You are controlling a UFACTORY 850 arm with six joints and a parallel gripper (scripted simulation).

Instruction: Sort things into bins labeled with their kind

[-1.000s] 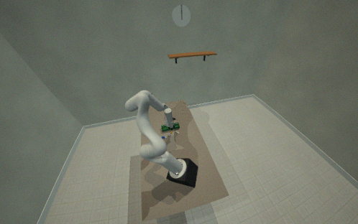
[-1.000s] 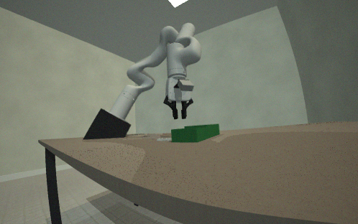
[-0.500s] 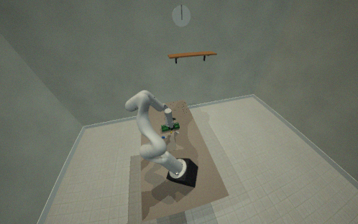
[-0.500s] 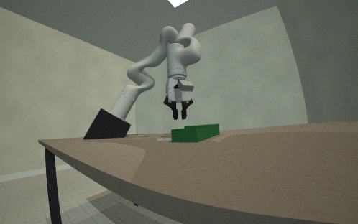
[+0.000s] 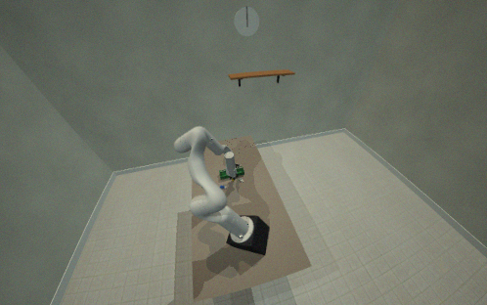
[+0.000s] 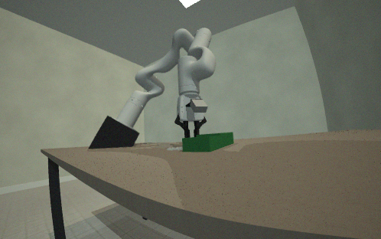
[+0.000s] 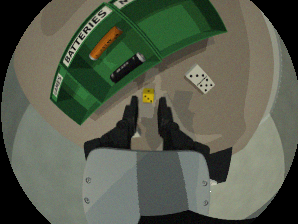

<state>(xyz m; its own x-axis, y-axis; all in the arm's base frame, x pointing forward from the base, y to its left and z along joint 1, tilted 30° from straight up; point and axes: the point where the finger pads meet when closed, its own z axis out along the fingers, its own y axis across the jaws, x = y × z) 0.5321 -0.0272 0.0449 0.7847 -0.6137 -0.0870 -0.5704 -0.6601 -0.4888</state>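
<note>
The yellow die lies 4 cm below my hand. Round my hand: white domino 2 cm behind, 8 cm to the right, 4 cm below; orange battery 10 cm ahead, 3 cm below; black battery 5 cm ahead, 3 cm below.
</note>
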